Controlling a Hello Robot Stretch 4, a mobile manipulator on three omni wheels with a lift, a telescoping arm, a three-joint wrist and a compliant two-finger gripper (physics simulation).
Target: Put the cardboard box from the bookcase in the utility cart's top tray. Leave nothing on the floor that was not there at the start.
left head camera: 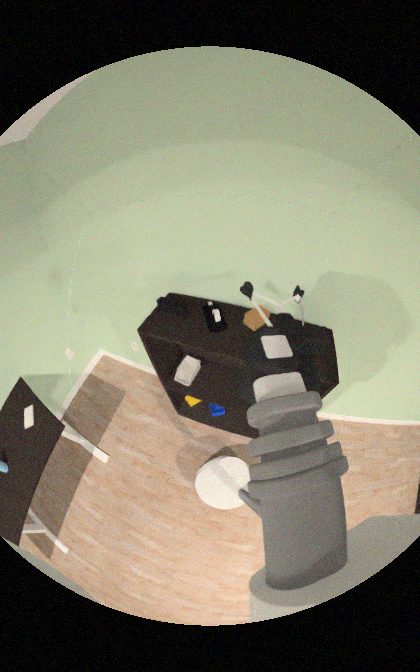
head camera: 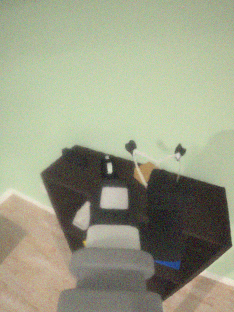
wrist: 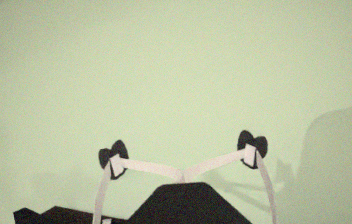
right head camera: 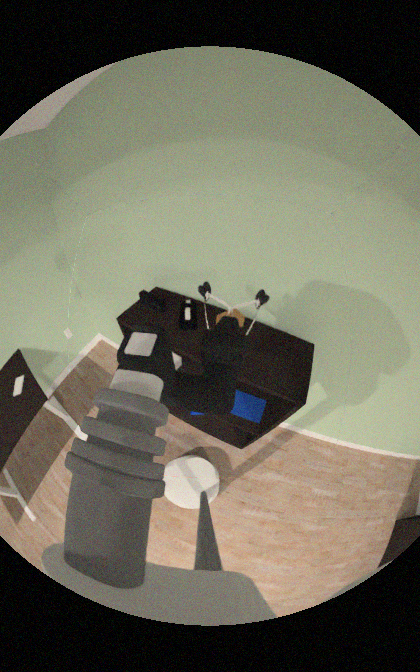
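Observation:
The brown cardboard box sits on the top board of the dark bookcase, near its back edge by the wall. The arm and gripper partly hide it in the head views, and it does not show in the wrist view. My gripper is open, its fingertips wide apart with no object between them. It appears raised above the box, against the green wall. The utility cart cannot be made out in these views.
A black tape dispenser stands left of the box. The shelf below holds a pale container and blue items. A white round object stands in front. A dark table is at left.

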